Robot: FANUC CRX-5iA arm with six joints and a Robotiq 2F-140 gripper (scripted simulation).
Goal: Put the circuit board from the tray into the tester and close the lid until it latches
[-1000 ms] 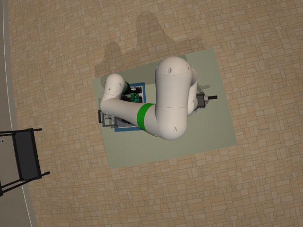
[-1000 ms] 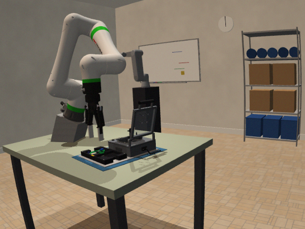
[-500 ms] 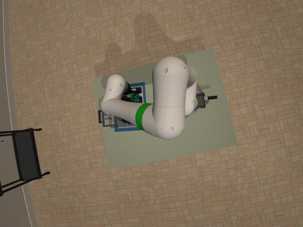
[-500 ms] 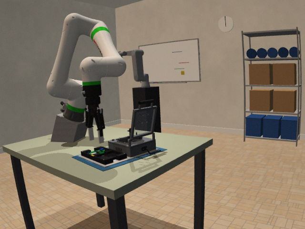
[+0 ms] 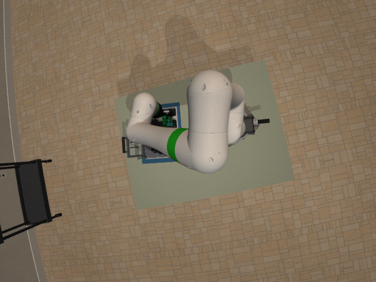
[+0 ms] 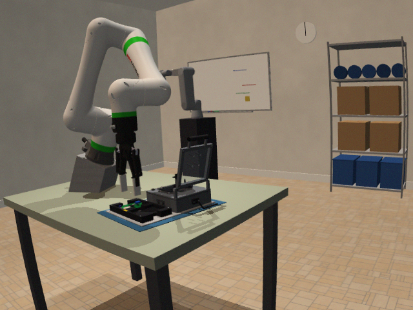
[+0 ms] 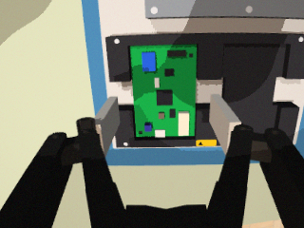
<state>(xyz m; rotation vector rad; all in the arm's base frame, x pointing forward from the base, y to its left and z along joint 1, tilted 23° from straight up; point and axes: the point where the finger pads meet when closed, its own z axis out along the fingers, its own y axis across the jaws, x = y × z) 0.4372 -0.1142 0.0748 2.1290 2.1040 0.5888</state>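
Right now the green circuit board is 8 cm below my hand. From my hand the other things lie so: lid 18 cm ahead, 17 cm to the left, 9 cm above.
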